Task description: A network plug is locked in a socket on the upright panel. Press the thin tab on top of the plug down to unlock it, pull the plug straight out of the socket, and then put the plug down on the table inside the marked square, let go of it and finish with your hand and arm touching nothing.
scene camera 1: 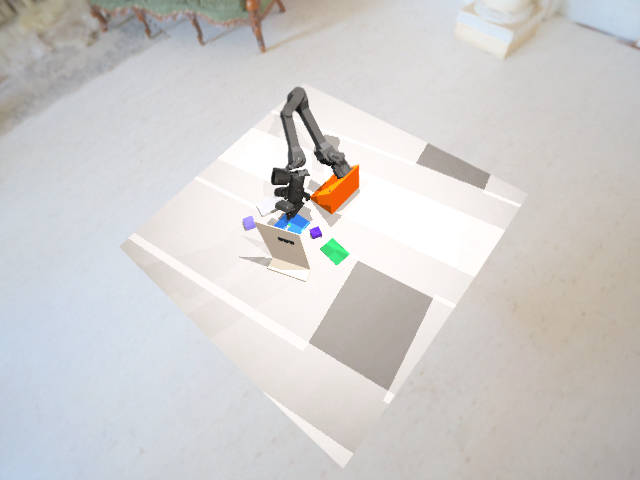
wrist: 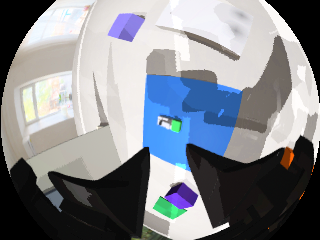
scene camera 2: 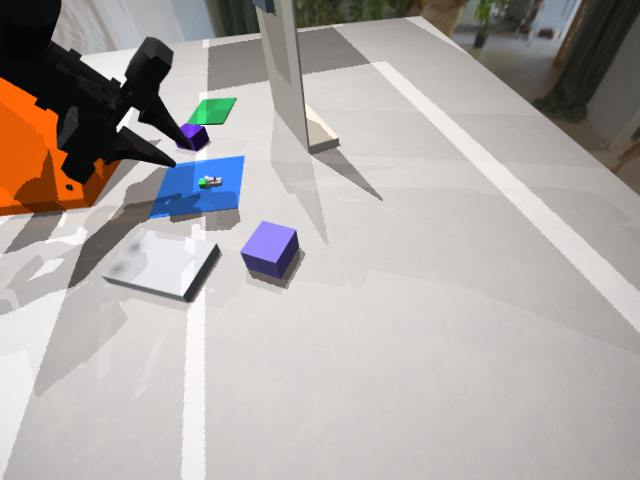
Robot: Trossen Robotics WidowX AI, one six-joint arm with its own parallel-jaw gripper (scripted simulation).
I see my gripper [scene camera 2: 183, 156], an upright panel [scene camera 1: 289, 258] and a blue square [scene camera 2: 179, 193].
My gripper also shows in scene camera 1 [scene camera 1: 290, 218] and in the wrist view [wrist: 167, 149]. The upright panel shows as well in the wrist view [wrist: 91, 156]. The blue square shows as well in the wrist view [wrist: 209, 111].
